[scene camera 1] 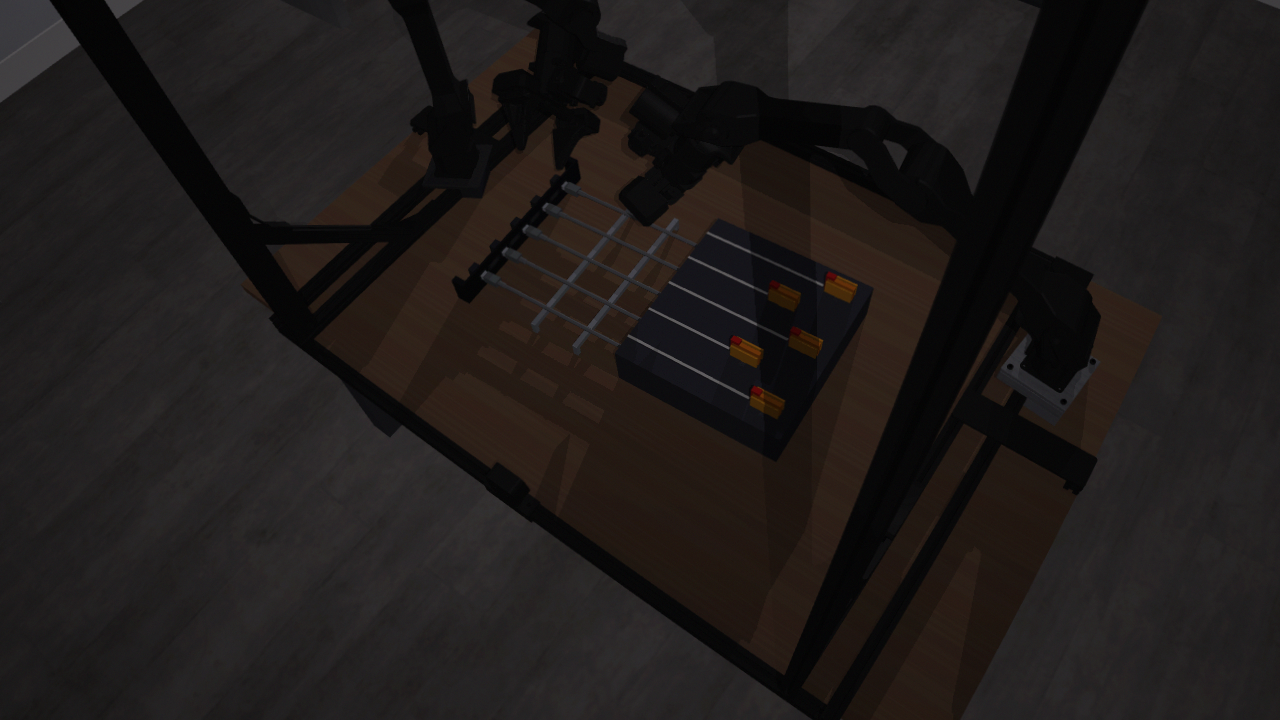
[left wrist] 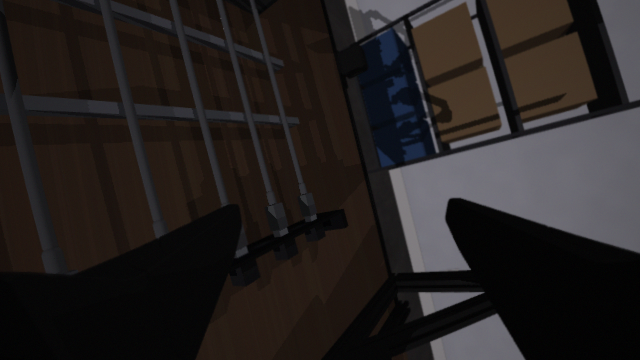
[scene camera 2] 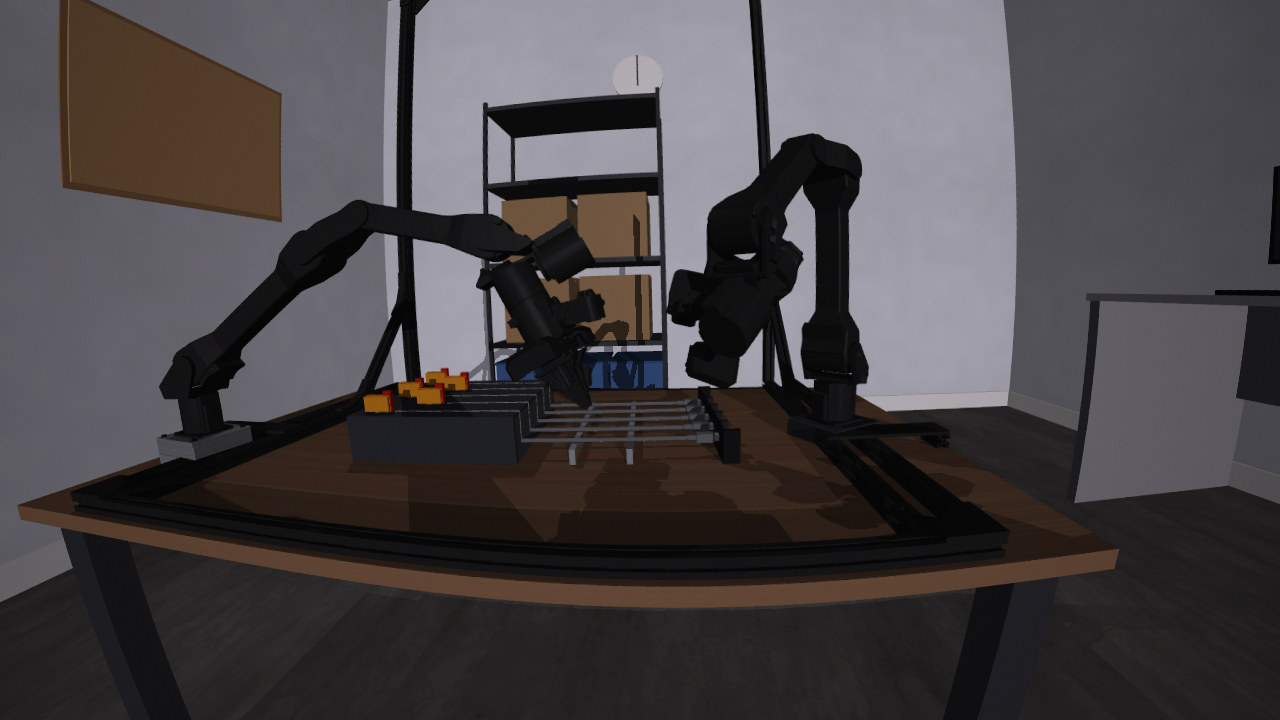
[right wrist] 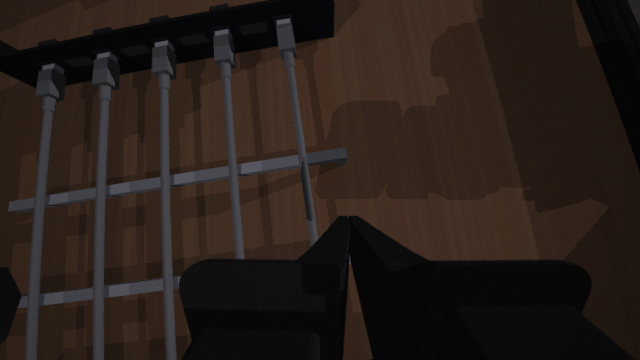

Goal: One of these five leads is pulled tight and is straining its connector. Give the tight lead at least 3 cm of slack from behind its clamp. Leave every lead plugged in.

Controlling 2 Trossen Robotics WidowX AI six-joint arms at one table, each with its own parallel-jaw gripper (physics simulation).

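Seen in the pictures: left gripper, fingertip midpoint: (scene camera 1: 540,160) (left wrist: 344,211) (scene camera 2: 693,339); right gripper, fingertip midpoint: (scene camera 1: 658,194) (scene camera 2: 588,407) (right wrist: 347,224); left arm's base at its link origin: (scene camera 1: 457,164) (scene camera 2: 833,419); right arm's base at its link origin: (scene camera 1: 1051,364) (scene camera 2: 204,431).
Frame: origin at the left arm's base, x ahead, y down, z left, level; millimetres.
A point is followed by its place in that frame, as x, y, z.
Observation:
Five grey leads run from a black connector rail (scene camera 1: 463,286) @(83, -15, -260) (scene camera 2: 729,445) @(202, 2, 8) (left wrist: 337,220) @(77, -10, -248) (right wrist: 320,20) @(204, 6, -5) to a dark block (scene camera 1: 698,398) @(451, -37, -426) (scene camera 2: 429,438) @(559, -9, -172) with orange clamps; their plugs sit at the rail. Which lead is tight I cannot tell. The uppermost lead in scene camera 1 (scene camera 1: 595,197) @(248, 0, -60) is the rightmost lead in the right wrist view (right wrist: 295,110) @(266, 0, -69). My right gripper (scene camera 2: 585,402) @(355, -48, -88) (right wrist: 347,224) @(355, -48, -88) is shut and empty; its tips meet just right of that lead in its wrist view, and the left finger hides the lead further down. My left gripper (scene camera 1: 541,154) @(188, -124, -103) (left wrist: 344,211) @(188, -124, -103) is open, above the rail's end.
Two pale crossbars (scene camera 1: 537,319) @(201, 6, -295) (right wrist: 325,156) @(307, 6, -70) lie across under the leads between rail and block. Orange clamps (scene camera 1: 841,286) @(629, -60, -244) (scene camera 1: 767,401) @(539, -61, -434) with red tops stand on the block. A black frame (scene camera 2: 537,557) @(483, 10, 150) surrounds the work area. The two grippers are close together in scene camera 1.

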